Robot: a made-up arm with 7 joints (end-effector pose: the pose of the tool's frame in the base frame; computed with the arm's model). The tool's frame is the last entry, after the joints. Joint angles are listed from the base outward.
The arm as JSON. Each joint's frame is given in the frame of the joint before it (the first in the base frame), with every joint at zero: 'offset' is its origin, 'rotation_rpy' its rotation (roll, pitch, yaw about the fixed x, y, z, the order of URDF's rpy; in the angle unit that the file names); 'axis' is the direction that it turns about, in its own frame. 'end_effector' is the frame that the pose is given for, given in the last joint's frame.
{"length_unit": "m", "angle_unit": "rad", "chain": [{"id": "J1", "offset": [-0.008, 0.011, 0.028], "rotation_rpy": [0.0, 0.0, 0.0], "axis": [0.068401, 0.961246, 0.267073]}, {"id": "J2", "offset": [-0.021, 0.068, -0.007], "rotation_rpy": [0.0, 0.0, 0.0], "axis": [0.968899, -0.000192, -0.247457]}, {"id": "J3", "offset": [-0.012, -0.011, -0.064], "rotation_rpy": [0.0, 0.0, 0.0], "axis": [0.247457, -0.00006, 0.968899]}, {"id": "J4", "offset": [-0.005, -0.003, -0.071], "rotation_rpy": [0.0, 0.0, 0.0], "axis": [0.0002, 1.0, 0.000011]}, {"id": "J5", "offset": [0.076, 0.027, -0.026], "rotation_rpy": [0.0, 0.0, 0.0], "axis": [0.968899, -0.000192, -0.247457]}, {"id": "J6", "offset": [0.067, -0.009, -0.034], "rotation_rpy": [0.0, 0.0, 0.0], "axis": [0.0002, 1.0, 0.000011]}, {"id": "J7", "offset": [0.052, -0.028, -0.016], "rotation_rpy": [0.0, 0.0, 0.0], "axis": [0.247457, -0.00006, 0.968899]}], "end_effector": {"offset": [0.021, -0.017, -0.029], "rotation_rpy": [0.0, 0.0, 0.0]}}
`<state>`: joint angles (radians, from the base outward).
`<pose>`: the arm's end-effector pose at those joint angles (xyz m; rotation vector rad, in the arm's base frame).
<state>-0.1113 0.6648 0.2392 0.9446 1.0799 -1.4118 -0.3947</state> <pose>0.0467 0.2371 -0.2641 0.8491 0.0265 -1.4608</pose>
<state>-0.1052 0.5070 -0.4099 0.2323 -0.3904 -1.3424 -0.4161</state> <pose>0.1433 0.0330 -0.1670 -0.0047 -1.0534 -0.7513</pose>
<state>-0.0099 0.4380 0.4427 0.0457 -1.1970 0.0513 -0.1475</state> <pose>0.1882 0.1795 -0.1143 -0.6753 -0.3136 0.3566</pose>
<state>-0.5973 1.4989 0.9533 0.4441 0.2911 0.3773 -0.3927</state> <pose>0.1180 0.3765 0.1369 1.0276 -0.2774 0.8881</pose>
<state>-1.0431 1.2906 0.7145 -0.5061 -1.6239 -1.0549 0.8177</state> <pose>-0.0144 0.1319 0.2025 -1.5504 -2.1702 -0.1656</pose>
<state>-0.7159 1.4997 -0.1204 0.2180 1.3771 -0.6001 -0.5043</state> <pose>0.2573 0.2820 0.0677 2.7167 0.5074 -0.8615</pose>
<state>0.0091 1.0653 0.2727 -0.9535 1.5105 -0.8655 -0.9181</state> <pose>0.1647 0.1098 0.0119 -2.7501 0.0622 1.1614</pose>
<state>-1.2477 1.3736 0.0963 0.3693 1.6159 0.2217 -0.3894</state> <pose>0.1704 0.3094 0.2177 2.2809 0.2977 1.0455</pose>
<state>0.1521 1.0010 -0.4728 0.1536 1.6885 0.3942 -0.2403</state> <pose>0.1302 0.2662 -0.1937 2.5168 0.5125 -1.0634</pose>
